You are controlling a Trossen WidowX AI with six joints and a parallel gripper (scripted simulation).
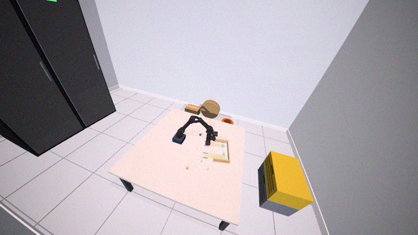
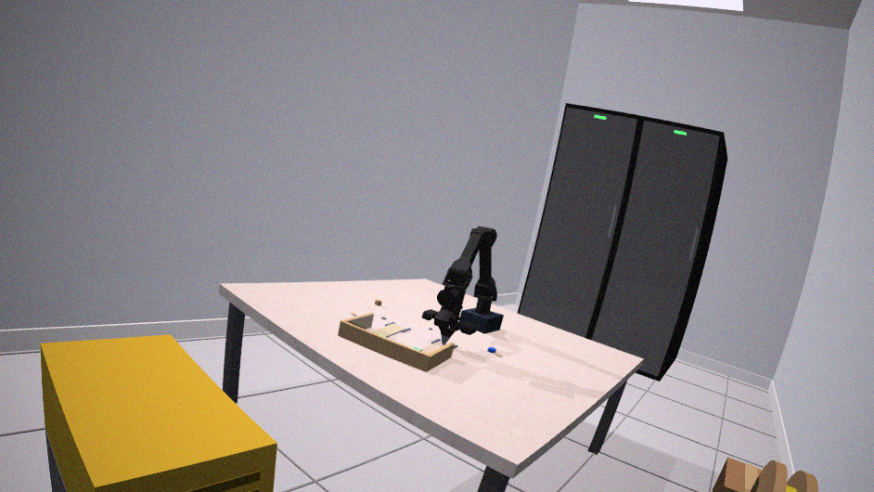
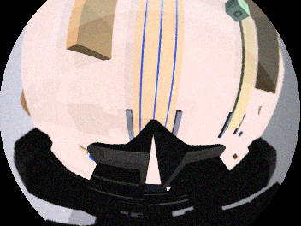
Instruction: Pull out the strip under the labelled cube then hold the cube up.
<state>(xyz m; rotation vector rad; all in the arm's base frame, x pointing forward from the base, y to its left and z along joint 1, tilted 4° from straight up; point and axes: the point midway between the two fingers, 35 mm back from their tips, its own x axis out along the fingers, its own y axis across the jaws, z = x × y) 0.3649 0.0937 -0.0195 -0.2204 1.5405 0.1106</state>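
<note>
The blue piece is 15 cm behind my gripper tip and 11 cm to the left of it.
</note>
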